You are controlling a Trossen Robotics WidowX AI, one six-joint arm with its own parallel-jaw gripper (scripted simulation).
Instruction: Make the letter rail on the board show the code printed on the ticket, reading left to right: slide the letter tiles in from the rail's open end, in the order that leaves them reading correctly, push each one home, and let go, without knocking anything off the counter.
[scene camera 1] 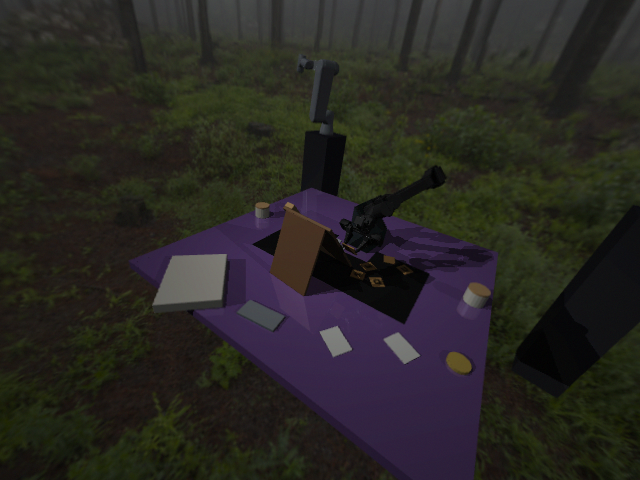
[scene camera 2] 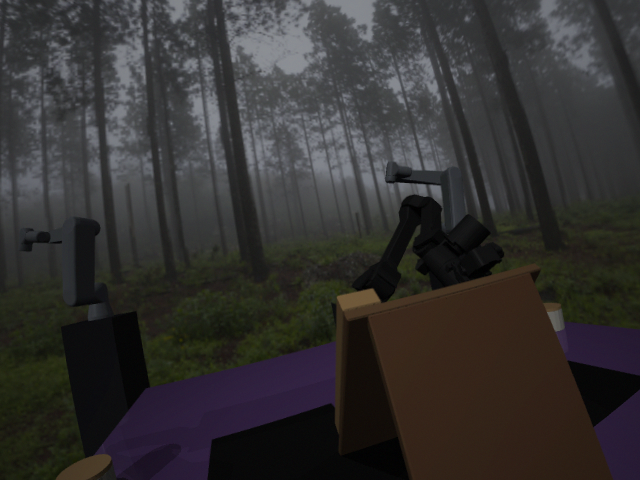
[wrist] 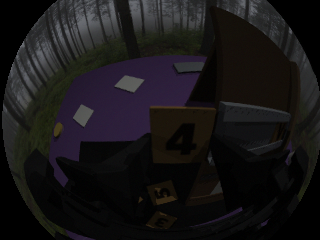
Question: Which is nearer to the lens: the grey card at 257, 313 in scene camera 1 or the white box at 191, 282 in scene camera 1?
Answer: The grey card.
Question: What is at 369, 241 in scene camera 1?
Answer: The gripper.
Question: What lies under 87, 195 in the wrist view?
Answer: The gripper.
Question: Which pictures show the white box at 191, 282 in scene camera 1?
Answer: Scene camera 1 only.
